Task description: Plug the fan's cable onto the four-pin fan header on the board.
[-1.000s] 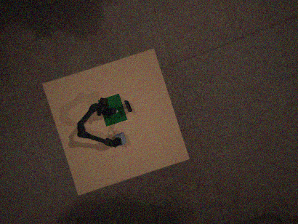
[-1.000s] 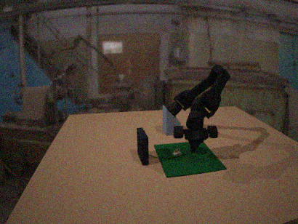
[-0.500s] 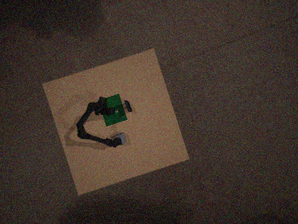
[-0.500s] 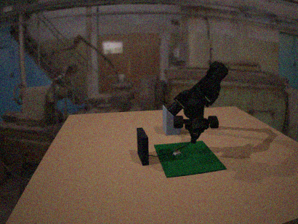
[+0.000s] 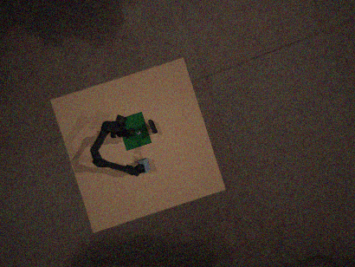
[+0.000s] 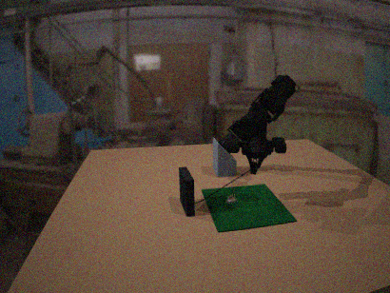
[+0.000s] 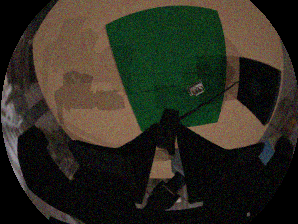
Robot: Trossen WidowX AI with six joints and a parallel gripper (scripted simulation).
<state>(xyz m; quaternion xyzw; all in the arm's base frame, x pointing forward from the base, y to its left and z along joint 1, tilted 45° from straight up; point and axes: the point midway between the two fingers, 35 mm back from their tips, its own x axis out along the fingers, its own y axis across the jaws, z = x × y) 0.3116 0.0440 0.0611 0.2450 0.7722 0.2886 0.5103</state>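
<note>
Now: the dark plug 1 cm behind my gripper tip. Round my gripper tip: green board: 3 cm ahead, 3 cm to the right, 13 cm below; then black fan: 4 cm ahead, 21 cm to the right, 6 cm below; then white fan header: 1 cm ahead, 7 cm to the right, 12 cm below.
</note>
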